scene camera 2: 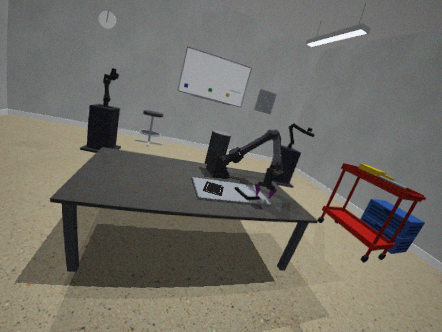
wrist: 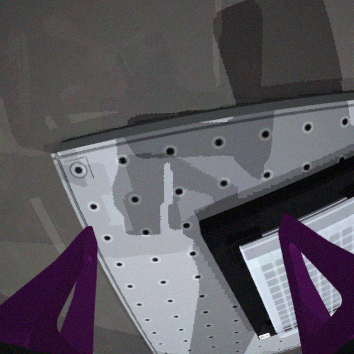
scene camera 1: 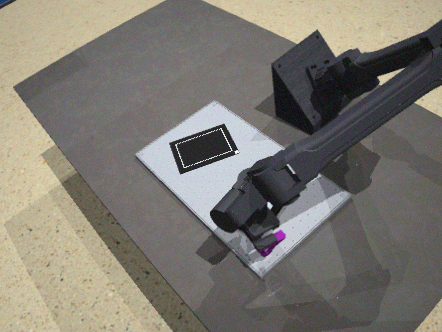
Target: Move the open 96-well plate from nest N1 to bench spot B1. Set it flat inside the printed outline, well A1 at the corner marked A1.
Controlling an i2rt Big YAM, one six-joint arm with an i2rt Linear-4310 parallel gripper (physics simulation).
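Frame: origin at the arm's base, x ahead, y left, z up, level; metres.
Seen in the pictures: gripper, between the fingertips: [scene camera 2: 262, 197] [wrist: 189, 230] [scene camera 1: 254, 239]; arm's base, origin of its link: [scene camera 2: 221, 163] [scene camera 1: 323, 83].
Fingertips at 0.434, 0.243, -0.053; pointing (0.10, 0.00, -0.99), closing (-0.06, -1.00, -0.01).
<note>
Pixels of each thing's top centre, then the offset from my fingertips to it, as dx, dy, dz. "spot": a spot on its surface instead. Level surfaces: height alone.
- 96-well plate, centre of its top: [wrist: 319, 287] [scene camera 2: 247, 190] -0.073, -0.090, +0.000
- black nest N1, centre of its top: [wrist: 316, 278] [scene camera 2: 247, 191] -0.072, -0.090, -0.008
- Bench spot B1, a spot on its surface: [scene camera 1: 202, 148] [scene camera 2: 214, 188] spot: -0.069, -0.335, -0.025
- small white mark, centre of its top: [scene camera 1: 236, 151] -0.133, -0.260, -0.024
- pale perforated board, centre of its top: [scene camera 1: 233, 172] [scene camera 2: 231, 190] -0.086, -0.207, -0.026
- dark table, height of its surface: dz -0.039
The 96-well plate [wrist: 277, 285], white with a grid of wells, sits in the black nest N1 [wrist: 227, 255] [scene camera 2: 250, 198] at the lower right of the wrist view. In scene camera 1 the arm hides most or all of both. Bench spot B1 [scene camera 1: 202, 148] [scene camera 2: 213, 188] is a black patch with a thin white rectangle and a small white mark [scene camera 1: 237, 152] at one corner. My gripper [scene camera 1: 273, 244] [scene camera 2: 265, 191] [wrist: 189, 230] is open, with purple fingers. It is above the board's end, off to one side of the plate. The right finger overlaps the plate in the wrist view, and the left is over the board's edge.
The pale perforated board [scene camera 1: 185, 185] [wrist: 165, 267] carries both nest and spot and lies on the dark table [scene camera 1: 115, 100] [scene camera 2: 140, 175]. A black angled block [scene camera 1: 295, 85] stands at the arm's base, behind the board. A red cart [scene camera 2: 348, 227] stands right of the table.
</note>
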